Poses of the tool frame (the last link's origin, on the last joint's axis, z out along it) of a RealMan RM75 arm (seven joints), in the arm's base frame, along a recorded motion.
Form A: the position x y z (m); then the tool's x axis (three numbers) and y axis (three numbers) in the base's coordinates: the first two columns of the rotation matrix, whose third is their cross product.
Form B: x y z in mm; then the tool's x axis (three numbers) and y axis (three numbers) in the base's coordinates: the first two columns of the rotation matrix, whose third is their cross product. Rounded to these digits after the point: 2 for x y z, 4 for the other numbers.
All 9 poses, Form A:
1: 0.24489 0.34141 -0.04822 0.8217 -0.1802 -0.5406 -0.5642 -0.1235 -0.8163
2: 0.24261 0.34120 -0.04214 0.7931 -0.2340 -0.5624 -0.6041 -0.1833 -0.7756
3: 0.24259 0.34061 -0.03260 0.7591 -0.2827 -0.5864 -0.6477 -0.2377 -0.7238
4: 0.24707 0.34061 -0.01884 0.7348 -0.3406 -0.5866 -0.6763 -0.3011 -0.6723
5: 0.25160 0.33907 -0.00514 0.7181 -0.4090 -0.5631 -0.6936 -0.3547 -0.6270
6: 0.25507 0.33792 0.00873 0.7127 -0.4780 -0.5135 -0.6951 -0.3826 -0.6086
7: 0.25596 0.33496 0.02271 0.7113 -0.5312 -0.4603 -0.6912 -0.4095 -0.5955
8: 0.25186 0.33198 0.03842 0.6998 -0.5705 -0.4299 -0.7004 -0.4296 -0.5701
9: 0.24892 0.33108 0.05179 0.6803 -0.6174 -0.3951 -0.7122 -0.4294 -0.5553
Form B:
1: 244.89 341.41 -48.22 0.8217 -0.1802 -0.5406 -0.5642 -0.1235 -0.8163
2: 242.61 341.20 -42.14 0.7931 -0.2340 -0.5624 -0.6041 -0.1833 -0.7756
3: 242.59 340.61 -32.60 0.7591 -0.2827 -0.5864 -0.6477 -0.2377 -0.7238
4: 247.07 340.61 -18.84 0.7348 -0.3406 -0.5866 -0.6763 -0.3011 -0.6723
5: 251.60 339.07 -5.14 0.7181 -0.4090 -0.5631 -0.6936 -0.3547 -0.6270
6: 255.07 337.92 8.73 0.7127 -0.4780 -0.5135 -0.6951 -0.3826 -0.6086
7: 255.96 334.96 22.71 0.7113 -0.5312 -0.4603 -0.6912 -0.4095 -0.5955
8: 251.86 331.98 38.42 0.6998 -0.5705 -0.4299 -0.7004 -0.4296 -0.5701
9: 248.92 331.08 51.79 0.6803 -0.6174 -0.3951 -0.7122 -0.4294 -0.5553
